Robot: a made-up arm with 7 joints.
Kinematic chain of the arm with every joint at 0, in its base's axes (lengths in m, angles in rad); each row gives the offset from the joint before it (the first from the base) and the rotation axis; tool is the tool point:
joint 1: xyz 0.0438 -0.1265 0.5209 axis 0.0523 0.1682 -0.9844
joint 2: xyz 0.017 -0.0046 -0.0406 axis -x
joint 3: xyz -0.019 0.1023 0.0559 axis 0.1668 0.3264 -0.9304
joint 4: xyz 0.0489 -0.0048 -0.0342 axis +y
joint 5: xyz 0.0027 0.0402 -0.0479 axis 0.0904 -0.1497 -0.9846
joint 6: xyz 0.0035 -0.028 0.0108 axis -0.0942 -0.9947 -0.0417
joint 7: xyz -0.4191 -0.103 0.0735 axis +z
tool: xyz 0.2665 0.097 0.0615
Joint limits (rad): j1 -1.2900..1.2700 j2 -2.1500..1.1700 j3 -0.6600..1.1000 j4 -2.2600..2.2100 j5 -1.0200..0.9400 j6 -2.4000..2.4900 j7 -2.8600..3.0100
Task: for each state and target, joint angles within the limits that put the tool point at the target. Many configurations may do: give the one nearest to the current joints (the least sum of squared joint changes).
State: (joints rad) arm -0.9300 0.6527 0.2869 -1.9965 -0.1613 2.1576 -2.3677
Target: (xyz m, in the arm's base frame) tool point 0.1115 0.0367 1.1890
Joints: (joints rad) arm -0.8941 0.3666 0.2800 -2.2481 -0.2898 2.3636 -2.7550
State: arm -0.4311 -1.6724 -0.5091 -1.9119 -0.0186 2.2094 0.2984
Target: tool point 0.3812 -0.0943 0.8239
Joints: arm -0.5976 -1.6783 -0.2620 -1.7635 -0.0804 2.0889 0.6461
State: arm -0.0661 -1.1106 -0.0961 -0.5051 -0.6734 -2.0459 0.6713
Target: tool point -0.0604 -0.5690 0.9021
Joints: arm 0.1323 -1.6005 -0.2794 -0.6222 -0.6552 -1.9808 1.4615
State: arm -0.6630 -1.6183 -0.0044 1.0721 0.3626 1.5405 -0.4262
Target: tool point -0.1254 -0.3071 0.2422
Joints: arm -0.5935 -1.7541 -0.1739 1.0747 0.2108 1.6158 -1.2598
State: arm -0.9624 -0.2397 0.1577 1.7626 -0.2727 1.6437 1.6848
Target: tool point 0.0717 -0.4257 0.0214
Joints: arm -1.2900 0.0270 -0.4904 1.2934 0.0772 2.2022 1.6813
